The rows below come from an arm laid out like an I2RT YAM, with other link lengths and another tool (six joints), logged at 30 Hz.
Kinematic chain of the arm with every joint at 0, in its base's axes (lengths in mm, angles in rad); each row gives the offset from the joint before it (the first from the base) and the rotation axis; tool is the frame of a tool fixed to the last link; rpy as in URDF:
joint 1: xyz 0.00 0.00 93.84 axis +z
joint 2: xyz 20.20 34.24 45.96 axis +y
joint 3: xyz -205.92 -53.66 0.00 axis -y
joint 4: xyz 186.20 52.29 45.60 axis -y
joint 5: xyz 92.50 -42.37 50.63 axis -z
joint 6: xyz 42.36 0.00 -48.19 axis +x
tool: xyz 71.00 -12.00 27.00 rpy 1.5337 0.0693 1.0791
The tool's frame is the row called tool.
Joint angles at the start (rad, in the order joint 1, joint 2, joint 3, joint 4, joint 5, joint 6):
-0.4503, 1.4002, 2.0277, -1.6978, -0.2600, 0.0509
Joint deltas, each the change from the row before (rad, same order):
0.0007, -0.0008, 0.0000, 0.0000, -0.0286, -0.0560
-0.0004, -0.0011, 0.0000, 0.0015, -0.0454, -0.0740
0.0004, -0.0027, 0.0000, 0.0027, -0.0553, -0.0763
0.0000, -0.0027, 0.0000, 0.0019, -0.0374, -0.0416
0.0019, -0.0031, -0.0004, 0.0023, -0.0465, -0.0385
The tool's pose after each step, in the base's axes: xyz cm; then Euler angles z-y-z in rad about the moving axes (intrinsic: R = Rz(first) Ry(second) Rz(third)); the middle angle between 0 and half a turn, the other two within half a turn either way. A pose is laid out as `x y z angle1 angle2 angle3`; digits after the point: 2 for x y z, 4 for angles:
21.49 -9.10 32.38 -0.8247 2.5677 1.1696
21.78 -8.48 32.62 -0.7210 2.5456 1.1942
22.07 -7.72 32.96 -0.6025 2.5169 1.2294
22.21 -7.22 33.22 -0.5288 2.4975 1.2568
22.36 -6.59 33.54 -0.4423 2.4766 1.2964

